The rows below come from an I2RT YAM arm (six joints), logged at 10 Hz.
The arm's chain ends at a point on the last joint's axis. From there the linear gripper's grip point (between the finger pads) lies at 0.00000 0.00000 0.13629 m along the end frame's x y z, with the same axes.
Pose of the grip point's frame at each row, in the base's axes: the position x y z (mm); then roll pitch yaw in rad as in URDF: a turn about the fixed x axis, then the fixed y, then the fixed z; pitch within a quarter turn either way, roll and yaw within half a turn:
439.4 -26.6 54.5 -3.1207 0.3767 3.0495
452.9 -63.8 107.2 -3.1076 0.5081 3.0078
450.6 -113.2 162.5 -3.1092 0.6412 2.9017
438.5 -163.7 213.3 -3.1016 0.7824 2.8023
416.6 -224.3 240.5 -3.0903 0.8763 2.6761
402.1 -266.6 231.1 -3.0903 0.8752 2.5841
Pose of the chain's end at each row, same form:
389.8 -19.2 181.2 -3.1207 0.3767 3.0495
387.8 -50.4 226.2 -3.1076 0.5081 3.0078
372.5 -89.6 271.7 -3.1092 0.6412 2.9017
349.8 -126.6 309.9 -3.1016 0.7824 2.8023
326.3 -171.1 327.6 -3.0903 0.8763 2.6761
317.1 -205.4 318.3 -3.0903 0.8752 2.5841

